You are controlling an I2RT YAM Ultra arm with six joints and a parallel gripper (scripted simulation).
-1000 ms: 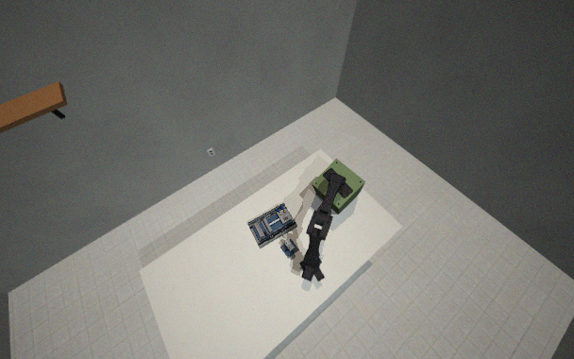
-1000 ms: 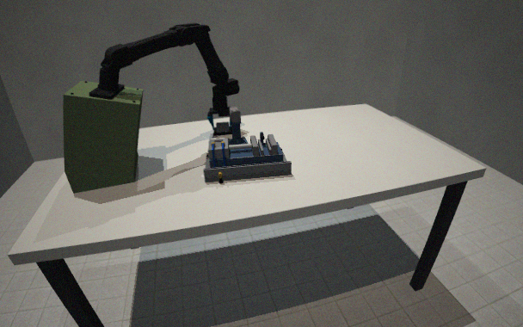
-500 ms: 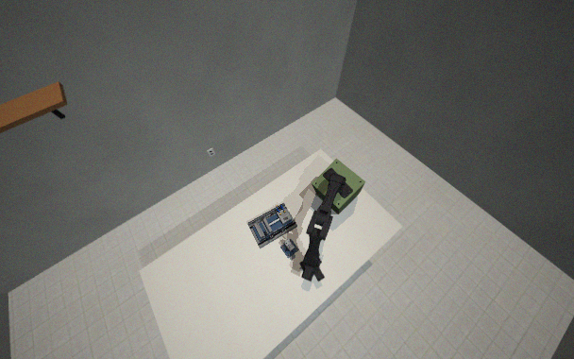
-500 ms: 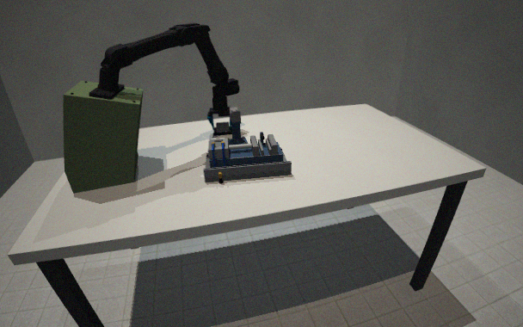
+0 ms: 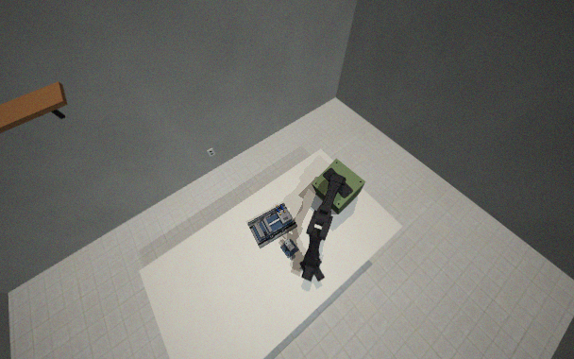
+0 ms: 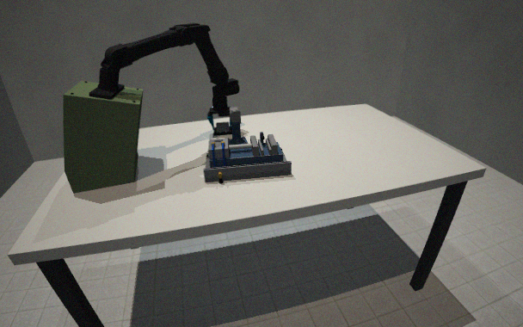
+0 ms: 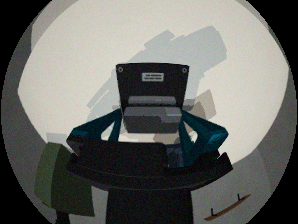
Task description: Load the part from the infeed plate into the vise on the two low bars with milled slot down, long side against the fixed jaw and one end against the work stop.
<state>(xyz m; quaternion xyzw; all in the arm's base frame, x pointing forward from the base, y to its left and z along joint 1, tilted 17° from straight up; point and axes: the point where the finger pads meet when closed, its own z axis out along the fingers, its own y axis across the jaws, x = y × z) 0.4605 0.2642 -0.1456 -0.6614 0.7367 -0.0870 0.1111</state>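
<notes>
My gripper is now 10 mm to the right of the grey block part. The rest, counted from my hand: cylinder rod: 40 mm ahead, 350 mm to the right, 50 mm above; black infeed plate: 10 mm ahead, 20 mm to the left, 20 mm below; air cylinder: 40 mm behind, 340 mm to the right, 50 mm above.
</notes>
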